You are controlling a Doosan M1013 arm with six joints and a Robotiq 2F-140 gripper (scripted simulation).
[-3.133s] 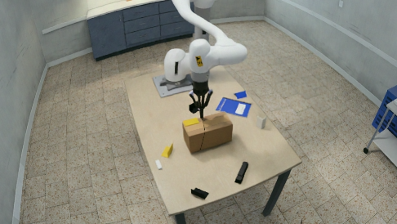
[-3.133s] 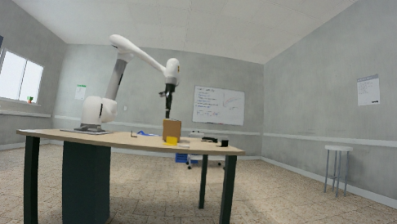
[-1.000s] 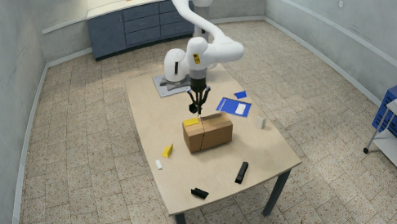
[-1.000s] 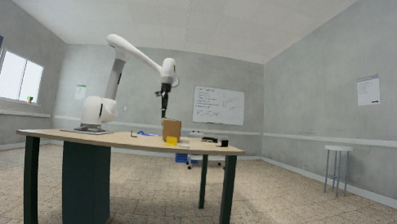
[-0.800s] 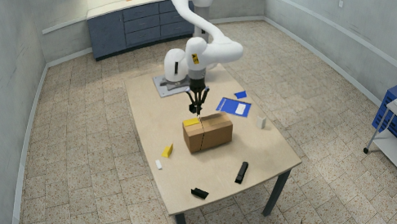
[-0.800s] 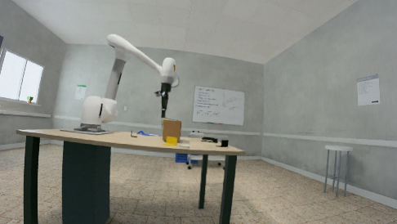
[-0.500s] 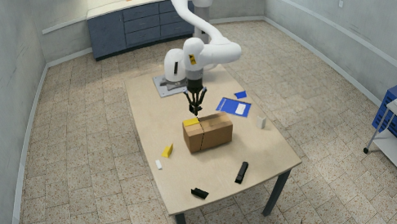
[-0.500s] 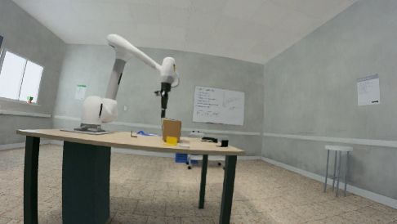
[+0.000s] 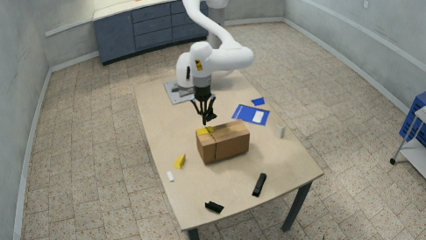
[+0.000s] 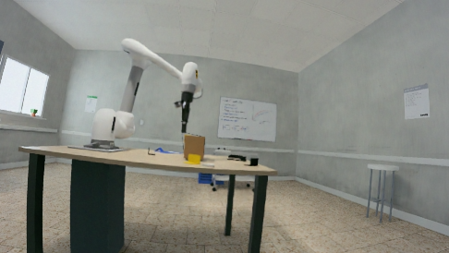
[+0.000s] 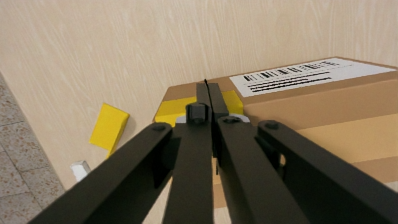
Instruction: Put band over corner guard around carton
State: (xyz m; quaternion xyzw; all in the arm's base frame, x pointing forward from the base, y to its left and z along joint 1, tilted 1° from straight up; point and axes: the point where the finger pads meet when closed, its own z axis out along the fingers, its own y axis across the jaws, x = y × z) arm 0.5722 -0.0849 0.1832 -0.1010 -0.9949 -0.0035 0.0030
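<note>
The brown carton is 12 cm below my hand, 8 cm ahead of it and 7 cm to the left of it. Round my hand: white block: 25 cm to the right, 19 cm below, 15 cm ahead; blue folder: 35 cm to the left, 19 cm below, 14 cm behind.
</note>
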